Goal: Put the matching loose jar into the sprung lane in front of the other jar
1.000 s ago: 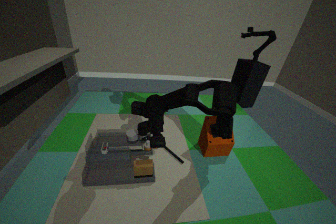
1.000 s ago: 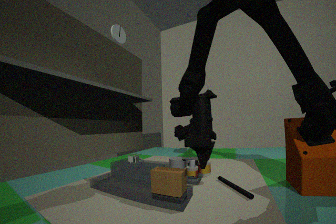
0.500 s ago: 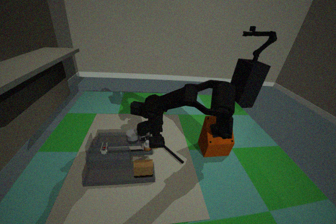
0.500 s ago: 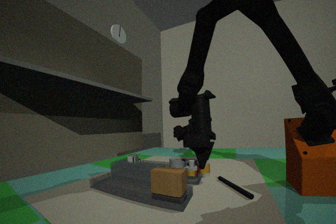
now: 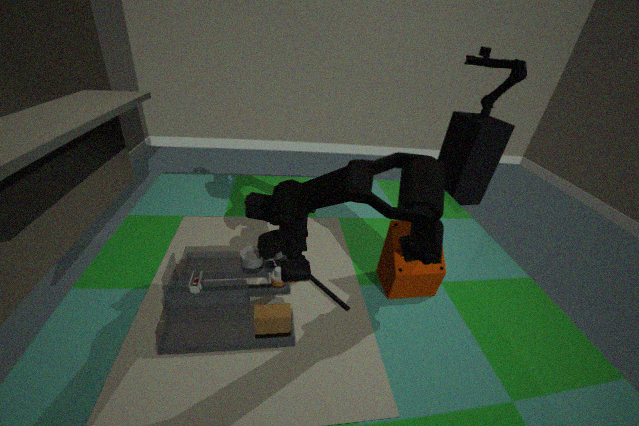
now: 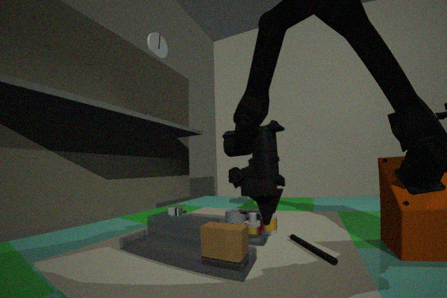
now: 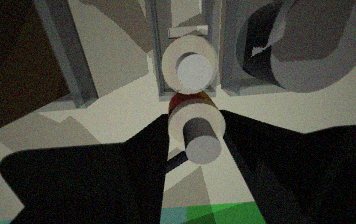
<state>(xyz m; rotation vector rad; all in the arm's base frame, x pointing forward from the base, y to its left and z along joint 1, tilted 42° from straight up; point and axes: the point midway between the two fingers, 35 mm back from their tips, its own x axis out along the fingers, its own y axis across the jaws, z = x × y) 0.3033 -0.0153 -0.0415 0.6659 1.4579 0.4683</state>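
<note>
Now: the black pen 9 cm behind my gripper tip, 4 cm to the left of it and 4 cm below it. Round my gripper tip: grey lane fixture: 18 cm ahead, 1 cm to the left, 3 cm below; then tan box: 6 cm ahead, 12 cm to the left, 1 cm below; then red part: 22 cm ahead, 2 cm to the left, 2 cm above.
</note>
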